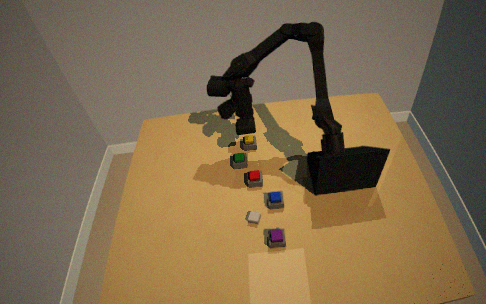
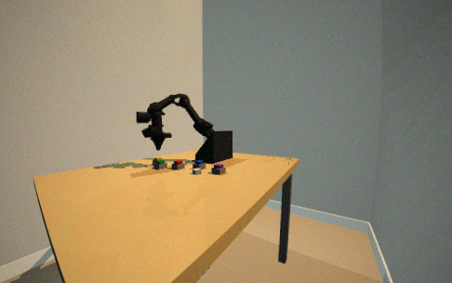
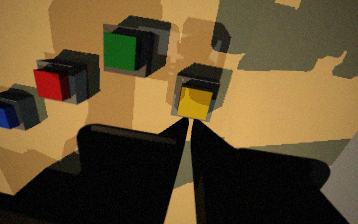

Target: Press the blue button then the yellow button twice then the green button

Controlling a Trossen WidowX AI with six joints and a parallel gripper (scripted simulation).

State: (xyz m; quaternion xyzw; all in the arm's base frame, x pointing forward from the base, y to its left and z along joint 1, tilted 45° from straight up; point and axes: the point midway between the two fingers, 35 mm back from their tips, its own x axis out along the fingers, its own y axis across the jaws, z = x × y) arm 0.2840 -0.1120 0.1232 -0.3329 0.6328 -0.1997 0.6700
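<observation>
The yellow button lies 50 mm below my gripper tip. From my gripper tip the other things lie so: blue button 240 mm to the left, 100 mm behind, 50 mm below; red button 160 mm to the left, 50 mm below, 30 mm behind; green button 80 mm to the left, 50 mm below, 30 mm ahead.
</observation>
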